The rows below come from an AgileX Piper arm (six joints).
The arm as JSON. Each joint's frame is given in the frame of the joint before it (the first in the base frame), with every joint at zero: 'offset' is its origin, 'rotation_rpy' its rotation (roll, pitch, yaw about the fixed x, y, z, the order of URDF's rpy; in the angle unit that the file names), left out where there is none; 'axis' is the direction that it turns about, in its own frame. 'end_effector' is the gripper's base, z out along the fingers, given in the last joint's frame.
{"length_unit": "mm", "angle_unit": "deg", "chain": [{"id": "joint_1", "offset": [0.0, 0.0, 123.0], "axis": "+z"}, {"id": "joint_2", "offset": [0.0, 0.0, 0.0], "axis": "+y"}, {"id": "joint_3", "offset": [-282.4, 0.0, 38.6], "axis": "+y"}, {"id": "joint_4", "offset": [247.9, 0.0, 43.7], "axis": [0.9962, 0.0, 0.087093]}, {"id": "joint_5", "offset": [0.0, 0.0, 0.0], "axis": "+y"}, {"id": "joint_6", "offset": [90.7, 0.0, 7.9], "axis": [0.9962, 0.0, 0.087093]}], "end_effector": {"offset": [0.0, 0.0, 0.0], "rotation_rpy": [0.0, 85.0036, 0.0]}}
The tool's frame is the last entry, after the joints.
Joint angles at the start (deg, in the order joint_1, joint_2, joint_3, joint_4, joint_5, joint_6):
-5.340, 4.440, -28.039, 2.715, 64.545, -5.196
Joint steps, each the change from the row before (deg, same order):
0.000, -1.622, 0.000, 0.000, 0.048, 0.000
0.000, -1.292, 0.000, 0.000, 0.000, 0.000
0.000, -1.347, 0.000, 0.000, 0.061, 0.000
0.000, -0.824, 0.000, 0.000, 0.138, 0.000
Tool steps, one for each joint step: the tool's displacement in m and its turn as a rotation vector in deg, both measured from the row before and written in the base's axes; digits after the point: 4 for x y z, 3 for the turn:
-0.0042, 0.0004, 0.0000, -0.148, -1.567, 0.002
-0.0033, 0.0003, 0.0000, -0.120, -1.286, 0.000
-0.0035, 0.0003, -0.0002, -0.121, -1.280, 0.002
-0.0022, 0.0002, -0.0003, -0.067, -0.683, 0.005

